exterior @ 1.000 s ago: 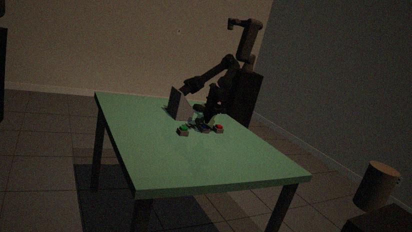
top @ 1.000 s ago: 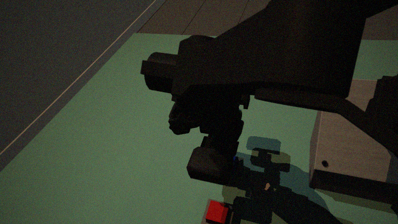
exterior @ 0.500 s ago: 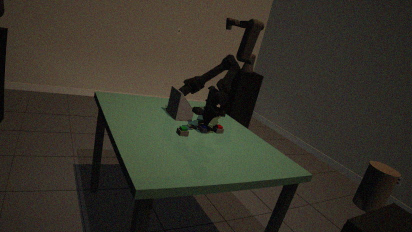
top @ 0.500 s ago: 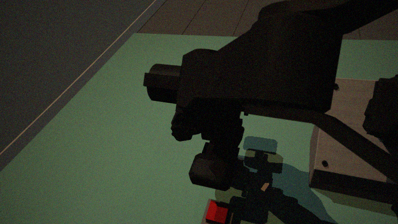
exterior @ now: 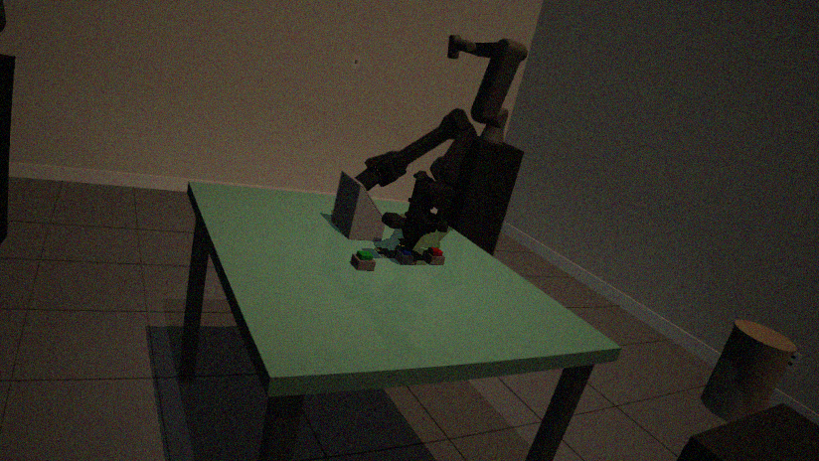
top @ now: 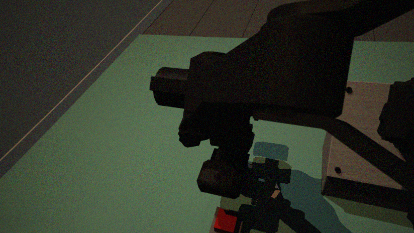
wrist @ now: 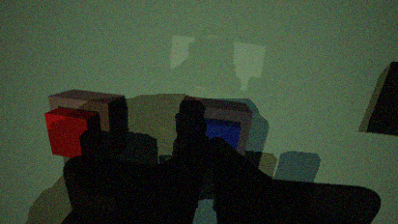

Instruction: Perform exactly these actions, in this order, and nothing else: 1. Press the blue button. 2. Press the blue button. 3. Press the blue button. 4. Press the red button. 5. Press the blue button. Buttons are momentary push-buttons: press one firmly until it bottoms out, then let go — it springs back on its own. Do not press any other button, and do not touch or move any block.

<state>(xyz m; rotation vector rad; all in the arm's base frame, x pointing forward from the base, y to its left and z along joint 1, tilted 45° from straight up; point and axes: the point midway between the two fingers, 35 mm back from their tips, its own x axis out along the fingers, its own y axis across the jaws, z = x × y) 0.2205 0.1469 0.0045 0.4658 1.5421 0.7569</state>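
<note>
The blue button lies 1 cm below my gripper tip. Round my gripper tip: red button (9 cm to the left, 2 cm behind); then block (7 cm behind, 2 cm below, 1 cm to the left); then green button (15 cm to the right, 7 cm ahead).
</note>
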